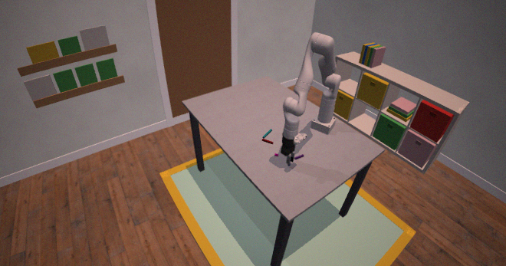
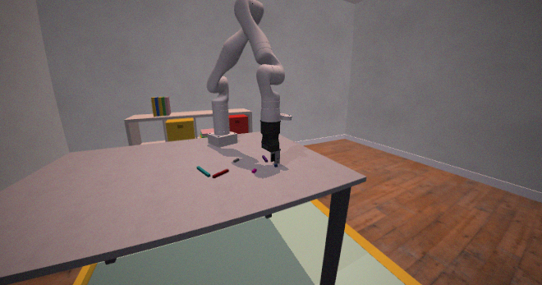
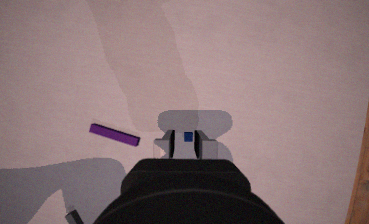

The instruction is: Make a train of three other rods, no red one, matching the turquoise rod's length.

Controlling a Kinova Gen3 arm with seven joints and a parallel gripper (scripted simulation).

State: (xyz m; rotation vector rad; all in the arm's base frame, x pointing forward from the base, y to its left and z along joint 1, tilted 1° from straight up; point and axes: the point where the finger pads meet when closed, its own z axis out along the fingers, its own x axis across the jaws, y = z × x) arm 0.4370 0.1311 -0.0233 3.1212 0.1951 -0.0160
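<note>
Now: the blue rod 30 mm below my hand. Round my hand: grey rod (120 mm behind, 130 mm to the right, 30 mm below); then magenta rod (10 mm ahead, 100 mm to the right, 30 mm below); then purple rod (80 mm behind, 10 mm to the right, 30 mm below).
</note>
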